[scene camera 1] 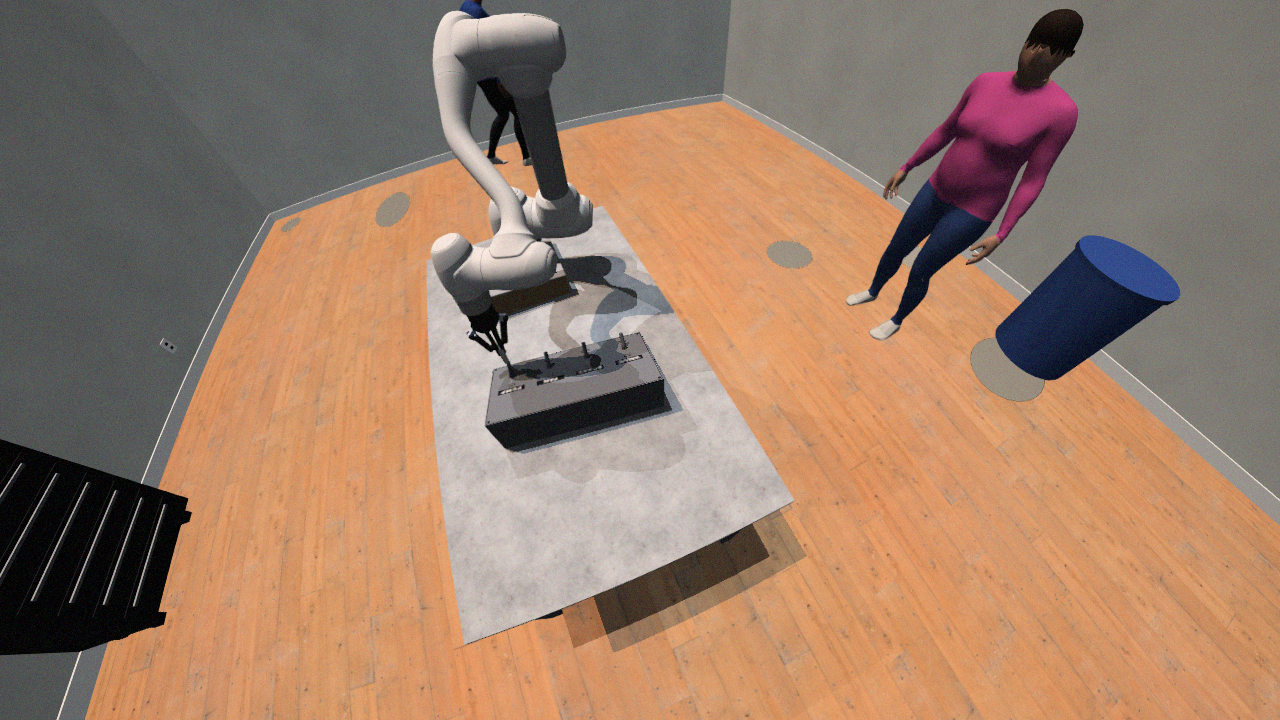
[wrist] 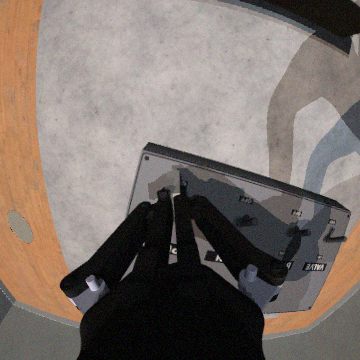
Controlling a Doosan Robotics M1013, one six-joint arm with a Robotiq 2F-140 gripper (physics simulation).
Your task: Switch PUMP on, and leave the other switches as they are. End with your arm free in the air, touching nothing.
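Places are measured from the arm's base along level axes (x ahead, y left, z up), in millimetres.
Pixels of known places: gripper, fingertip midpoint: (scene camera 1: pixel 505 360) (wrist: pixel 174 179).
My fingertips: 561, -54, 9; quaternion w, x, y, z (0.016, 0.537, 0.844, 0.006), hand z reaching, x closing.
Behind a point stands the place of what it marks, as x, y, z.
The grey switch box (scene camera 1: pixel 581 419) @(799, 150, -38) (wrist: pixel 295 296) @(744, 310, 43) stands on the table with a row of small lever switches. My gripper (scene camera 1: pixel 511 370) @(561, -54, 9) (wrist: pixel 174 179) @(561, -54, 9) is shut, its fingertips low over the box's left end in the scene view, at the end switch. The fingers hide most of that switch; whether they touch it, and how it is set, I cannot tell. Three other levers stand apart from the fingers: one beside it (scene camera 1: pixel 547 359) @(598, 81, 14) (wrist: pixel 246 220) @(588, 74, 16), a third (scene camera 1: pixel 584 349) @(591, 198, 15) (wrist: pixel 299 231) @(585, 194, 13), and the one by the VALVE label (wrist: pixel 314 267) @(667, 324, 16). The PUMP label cannot be read, as the fingers cover part of the labels.
The box stands on a pale grey table (scene camera 1: pixel 572 537) @(1106, 68, -96) (wrist: pixel 125 75) @(447, -185, -96). A dark slab shows behind the box, near the arm's base. A person in pink (scene camera 1: pixel 1011 152) and a blue barrel (scene camera 1: pixel 1074 313) stand on the floor to the right. Another person is partly hidden behind the arm.
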